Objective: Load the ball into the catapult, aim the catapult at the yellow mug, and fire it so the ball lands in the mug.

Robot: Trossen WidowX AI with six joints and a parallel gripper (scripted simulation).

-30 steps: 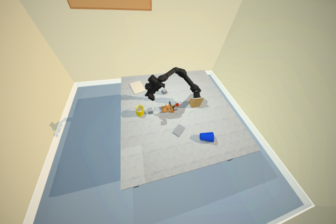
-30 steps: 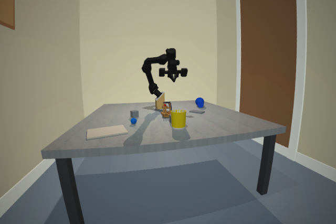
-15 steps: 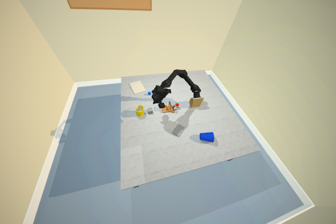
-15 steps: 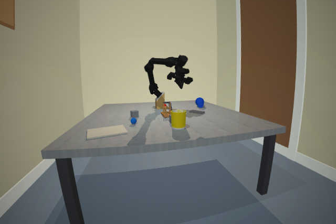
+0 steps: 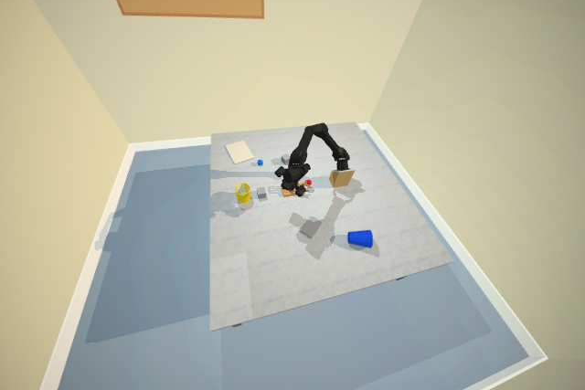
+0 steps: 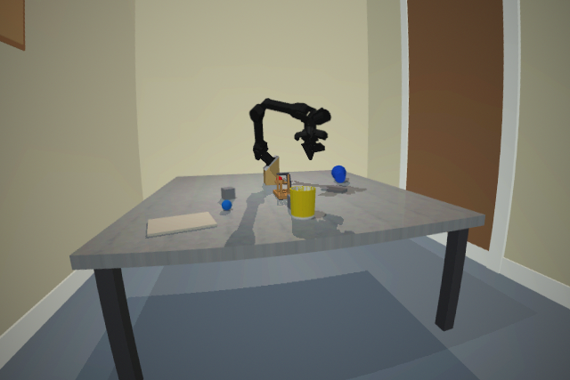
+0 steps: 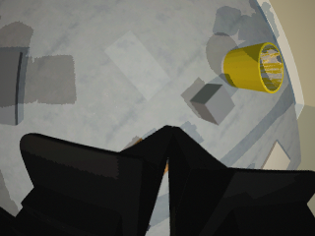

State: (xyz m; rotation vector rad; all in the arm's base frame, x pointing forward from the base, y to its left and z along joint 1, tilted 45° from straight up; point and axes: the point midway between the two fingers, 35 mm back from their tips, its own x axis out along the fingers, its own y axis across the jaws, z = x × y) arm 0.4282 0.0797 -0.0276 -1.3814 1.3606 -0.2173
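Now: gripper tip 210 mm past the red ball, 120 mm above it and 80 mm to the left of it. Also, from my gripper tip: flat grey slab (190 mm to the left, 170 mm below, 130 mm behind); yellow mug (210 mm ahead, 150 mm below, 120 mm to the right); wooden catapult (140 mm behind, 130 mm below, 70 mm to the right).
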